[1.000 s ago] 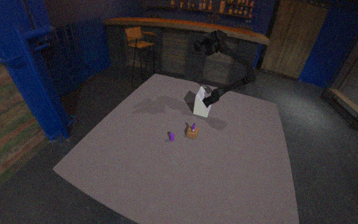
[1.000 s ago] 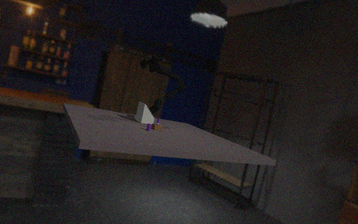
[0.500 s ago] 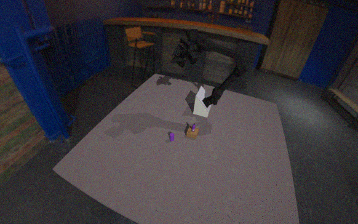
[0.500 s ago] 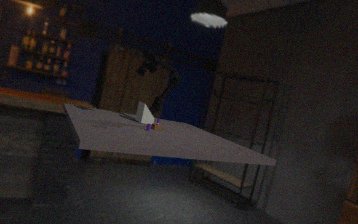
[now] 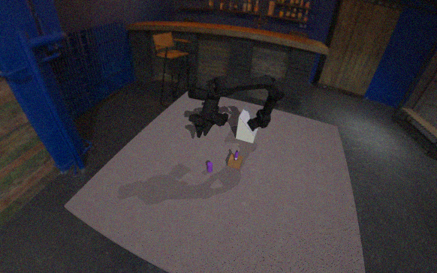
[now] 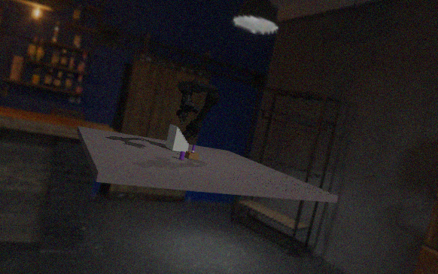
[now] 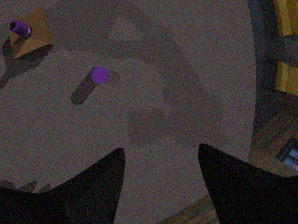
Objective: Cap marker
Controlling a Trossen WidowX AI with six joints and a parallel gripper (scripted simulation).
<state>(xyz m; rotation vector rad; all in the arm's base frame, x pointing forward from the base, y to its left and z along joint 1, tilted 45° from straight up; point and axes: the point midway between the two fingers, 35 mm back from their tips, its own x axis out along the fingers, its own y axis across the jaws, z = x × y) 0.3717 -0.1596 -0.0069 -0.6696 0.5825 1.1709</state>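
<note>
My gripper tip is 10 mm past the purple cap, 40 mm to the right of it and 190 mm above it.
</note>
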